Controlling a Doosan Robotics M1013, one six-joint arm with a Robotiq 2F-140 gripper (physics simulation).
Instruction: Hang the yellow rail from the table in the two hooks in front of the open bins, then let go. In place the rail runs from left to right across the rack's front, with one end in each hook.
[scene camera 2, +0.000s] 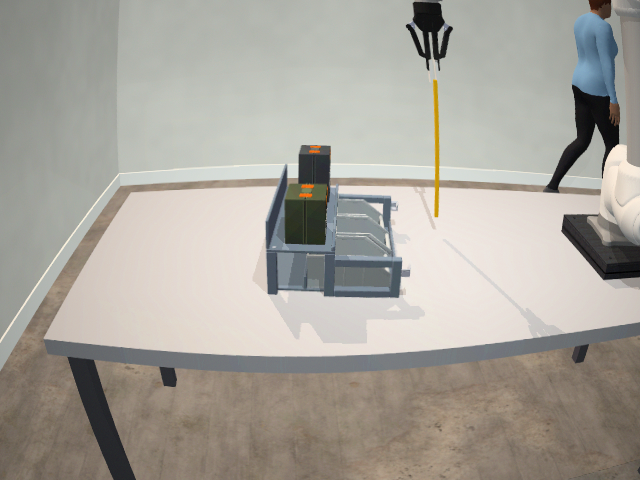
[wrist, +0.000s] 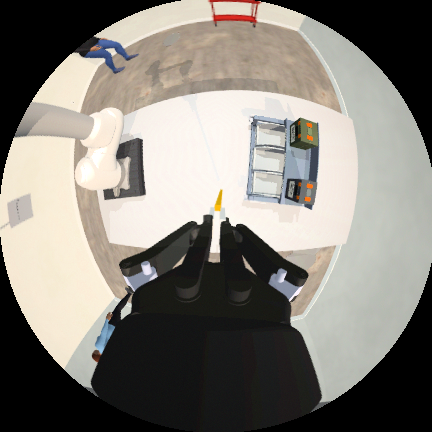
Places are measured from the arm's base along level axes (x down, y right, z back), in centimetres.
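Where they show: gripper, between the fingertips: (scene camera 2: 434, 82) (wrist: 216, 214); arm's base, origin of its link: (scene camera 2: 616, 233) (wrist: 118, 173).
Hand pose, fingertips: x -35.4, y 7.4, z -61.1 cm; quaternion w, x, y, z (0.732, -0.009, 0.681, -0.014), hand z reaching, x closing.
Note:
Each offset is from my fingertips to the top centre of the thing. "spot": to the spot under its first point. Level surfaces: height alone.
The yellow rail @(dx -1.0, dy -1.1, dz +0.8 cm) (scene camera 2: 436, 149) (wrist: 218, 201) hangs nearly upright, gripped at its top end, with its lower end pointing down. My gripper (scene camera 2: 433, 73) (wrist: 216, 214) is shut on that end, high above the table. In the scene view the rail is to the right of the blue-grey rack (scene camera 2: 329, 279) (wrist: 285, 170), apart from it. The near hook @(spot: dx +34.7, dy -36.5, dz -8.7 cm) (scene camera 2: 405, 271) and the far hook @(spot: dx +35.5, dy +1.8, dz -9.7 cm) (scene camera 2: 394, 206) stick out from the rack's front, and no rail lies in them. In the wrist view the hooks are too small to make out clearly.
A green case @(dx +21.2, dy -29.1, dz -29.2 cm) (scene camera 2: 305, 217) (wrist: 303, 134) and a dark grey case @(dx +18.7, dy -6.0, dz -29.6 cm) (scene camera 2: 314, 165) (wrist: 302, 192) stand on the rack's upper rear part. The robot's black base plate (scene camera 2: 584, 242) (wrist: 137, 170) is on the table @(dx +41.1 cm) (scene camera 2: 180, 289) (wrist: 170, 200). A person (scene camera 2: 594, 56) is beyond the table.

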